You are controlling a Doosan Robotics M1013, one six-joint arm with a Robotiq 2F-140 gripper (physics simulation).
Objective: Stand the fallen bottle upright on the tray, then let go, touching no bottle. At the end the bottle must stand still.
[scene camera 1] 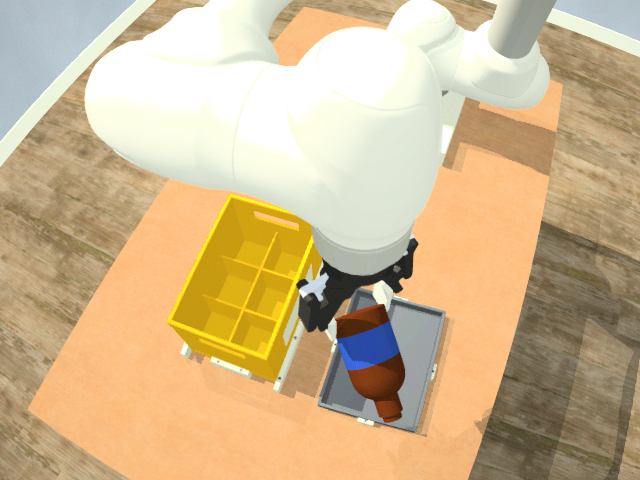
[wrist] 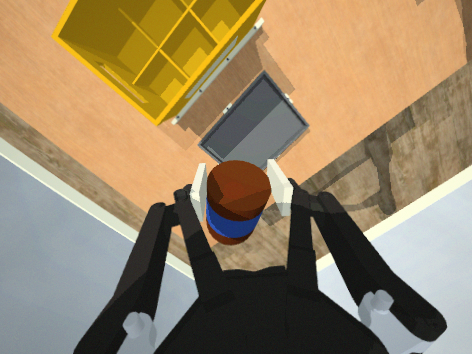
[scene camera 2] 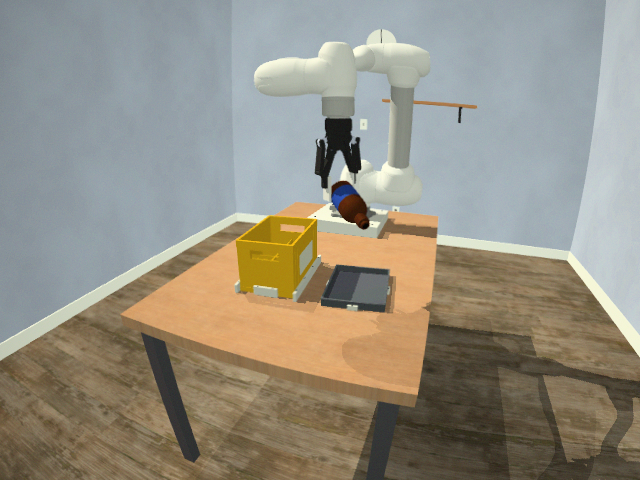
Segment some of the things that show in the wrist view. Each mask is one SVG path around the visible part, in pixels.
The gripper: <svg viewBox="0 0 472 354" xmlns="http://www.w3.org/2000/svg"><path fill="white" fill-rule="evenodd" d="M447 322L433 305L391 270L333 194L321 191L317 196L309 195L306 190L299 187L294 179L286 178L274 159L268 159L267 176L272 189L271 193L281 216L290 216L291 210L287 268L285 268L285 265L270 266L258 271L241 269L222 271L214 251L212 252L200 222L203 222L207 198L206 163L199 163L193 184L187 184L184 188L173 192L174 204L166 206L164 202L157 202L149 208L113 297L78 342L73 354L422 354L445 332ZM180 225L199 297L158 348L155 349L157 330L153 321L157 310L172 227ZM311 217L314 218L344 283L358 307L358 315L361 322L318 289Z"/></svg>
A brown bottle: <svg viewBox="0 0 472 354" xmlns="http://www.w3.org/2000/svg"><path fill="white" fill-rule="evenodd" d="M230 160L216 165L207 177L206 224L210 235L219 243L238 245L246 241L253 233L269 200L272 189L269 178L262 169L246 161Z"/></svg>
